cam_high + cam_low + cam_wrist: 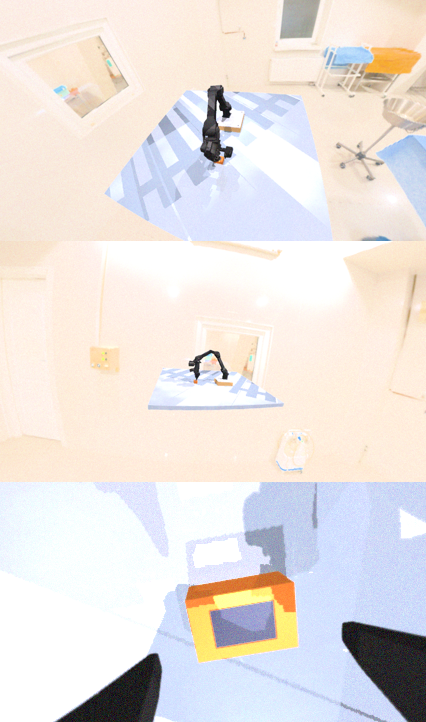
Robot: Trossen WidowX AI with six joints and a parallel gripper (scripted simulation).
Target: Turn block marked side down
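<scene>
Now: gripper tip 30 mm above the orange block.
</scene>
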